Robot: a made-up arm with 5 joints.
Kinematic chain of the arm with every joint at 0, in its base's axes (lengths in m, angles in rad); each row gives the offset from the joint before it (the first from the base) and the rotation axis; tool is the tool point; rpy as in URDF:
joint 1: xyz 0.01 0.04 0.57 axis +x
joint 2: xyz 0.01 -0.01 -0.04 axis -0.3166 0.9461 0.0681
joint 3: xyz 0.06 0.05 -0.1 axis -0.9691 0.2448 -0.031
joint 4: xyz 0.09 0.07 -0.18 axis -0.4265 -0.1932 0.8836
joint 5: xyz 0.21 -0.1 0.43 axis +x
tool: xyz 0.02 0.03 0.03 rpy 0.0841 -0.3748 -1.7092
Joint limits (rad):
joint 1: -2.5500..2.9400
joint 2: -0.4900..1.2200
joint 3: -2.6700..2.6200
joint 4: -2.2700..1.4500
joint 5: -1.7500..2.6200
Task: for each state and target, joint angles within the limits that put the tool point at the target. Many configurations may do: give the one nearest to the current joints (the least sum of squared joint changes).
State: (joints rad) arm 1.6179 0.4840 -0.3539 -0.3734 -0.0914
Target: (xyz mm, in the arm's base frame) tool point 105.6 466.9 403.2
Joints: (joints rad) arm 2.0373 0.7353 -0.8773 -0.9881 -0.0772
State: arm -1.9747 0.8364 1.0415 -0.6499 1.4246
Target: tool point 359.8 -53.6 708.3
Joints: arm -2.0474 1.0788 0.7562 -0.8468 1.4768
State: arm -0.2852 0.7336 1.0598 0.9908 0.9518
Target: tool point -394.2 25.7 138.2
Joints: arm -0.4630 1.1583 1.3846 1.3299 0.9107
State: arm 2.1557 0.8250 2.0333 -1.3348 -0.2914
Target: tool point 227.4 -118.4 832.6
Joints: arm 2.2958 0.7721 2.2428 -1.6790 -0.2473
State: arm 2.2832 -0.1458 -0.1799 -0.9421 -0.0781
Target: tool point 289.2 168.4 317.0
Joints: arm 2.0888 -0.2238 -0.2390 -0.8077 -0.0343
